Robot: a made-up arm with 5 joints. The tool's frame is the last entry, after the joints.
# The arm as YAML. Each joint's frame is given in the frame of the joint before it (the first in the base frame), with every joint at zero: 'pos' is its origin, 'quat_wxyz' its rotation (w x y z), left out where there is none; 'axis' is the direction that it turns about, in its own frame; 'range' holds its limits. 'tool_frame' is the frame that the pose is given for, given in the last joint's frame.
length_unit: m
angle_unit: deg
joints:
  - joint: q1
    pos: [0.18, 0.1, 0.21]
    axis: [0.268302, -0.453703, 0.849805]
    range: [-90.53, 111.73]
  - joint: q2
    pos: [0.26, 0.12, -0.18]
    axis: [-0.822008, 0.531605, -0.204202]
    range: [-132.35, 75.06]
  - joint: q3
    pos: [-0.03, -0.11, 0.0]
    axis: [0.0, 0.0, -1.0]
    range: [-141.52, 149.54]
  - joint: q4
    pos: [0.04, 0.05, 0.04]
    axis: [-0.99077, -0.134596, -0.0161]
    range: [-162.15, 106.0]
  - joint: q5
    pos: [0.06, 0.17, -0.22]
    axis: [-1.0, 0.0, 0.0]
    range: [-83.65, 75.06]
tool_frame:
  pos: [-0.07, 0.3, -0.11]
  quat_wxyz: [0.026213, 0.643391, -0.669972, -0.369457]
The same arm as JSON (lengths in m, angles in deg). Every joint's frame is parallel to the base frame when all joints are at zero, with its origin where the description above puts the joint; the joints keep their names.
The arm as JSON. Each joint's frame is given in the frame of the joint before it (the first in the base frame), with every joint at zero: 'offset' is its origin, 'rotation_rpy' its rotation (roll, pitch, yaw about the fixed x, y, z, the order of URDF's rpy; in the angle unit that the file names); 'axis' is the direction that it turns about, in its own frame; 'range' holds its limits. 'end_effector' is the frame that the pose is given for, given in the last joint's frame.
{
  "length_unit": "m",
  "angle_unit": "deg",
  "chain": [
    {
      "id": "q1",
      "offset": [
        0.18,
        0.1,
        0.21
      ],
      "rotation_rpy": [
        0.0,
        0.0,
        0.0
      ],
      "axis": [
        0.268302,
        -0.453703,
        0.849805
      ],
      "range": [
        -90.53,
        111.73
      ]
    },
    {
      "id": "q2",
      "offset": [
        0.26,
        0.12,
        -0.18
      ],
      "rotation_rpy": [
        0.0,
        0.0,
        0.0
      ],
      "axis": [
        -0.822008,
        0.531605,
        -0.204202
      ],
      "range": [
        -132.35,
        75.06
      ]
    },
    {
      "id": "q3",
      "offset": [
        -0.03,
        -0.11,
        0.0
      ],
      "rotation_rpy": [
        0.0,
        0.0,
        0.0
      ],
      "axis": [
        0.0,
        0.0,
        -1.0
      ],
      "range": [
        -141.52,
        149.54
      ]
    },
    {
      "id": "q4",
      "offset": [
        0.04,
        0.05,
        0.04
      ],
      "rotation_rpy": [
        0.0,
        0.0,
        0.0
      ],
      "axis": [
        -0.99077,
        -0.134596,
        -0.0161
      ],
      "range": [
        -162.15,
        106.0
      ]
    },
    {
      "id": "q5",
      "offset": [
        0.06,
        0.17,
        -0.22
      ],
      "rotation_rpy": [
        0.0,
        0.0,
        0.0
      ],
      "axis": [
        -1.0,
        0.0,
        0.0
      ],
      "range": [
        -83.65,
        75.06
      ]
    }
  ],
  "end_effector": {
    "offset": [
      -0.07,
      0.3,
      -0.11
    ],
    "rotation_rpy": [
      143.92,
      26.12,
      -100.96
    ]
  }
}

